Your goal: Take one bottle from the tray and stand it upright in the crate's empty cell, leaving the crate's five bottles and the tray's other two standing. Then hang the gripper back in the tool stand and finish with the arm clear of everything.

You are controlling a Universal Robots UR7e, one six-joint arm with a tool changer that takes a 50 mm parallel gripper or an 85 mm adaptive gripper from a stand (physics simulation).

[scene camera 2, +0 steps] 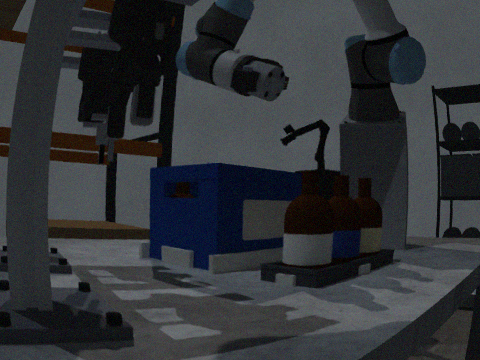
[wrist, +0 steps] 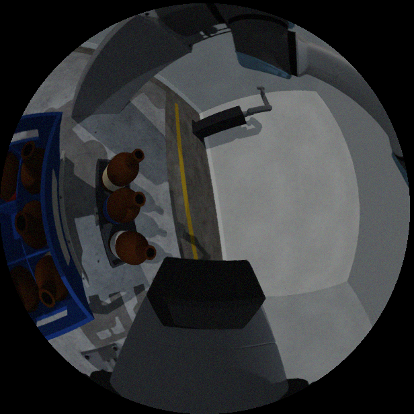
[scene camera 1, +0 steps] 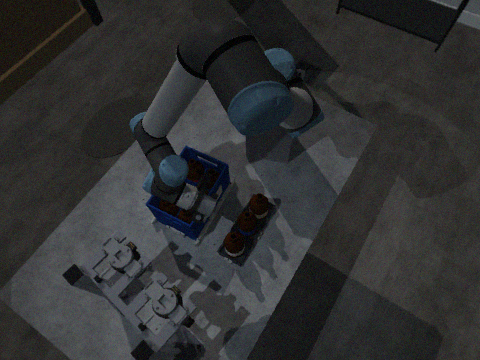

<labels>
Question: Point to a white-labelled bottle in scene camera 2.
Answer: At 308, 222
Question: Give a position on a cream-label bottle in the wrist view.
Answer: At 122, 169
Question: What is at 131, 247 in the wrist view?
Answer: A white-labelled bottle.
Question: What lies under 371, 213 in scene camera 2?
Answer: A cream-label bottle.
</labels>
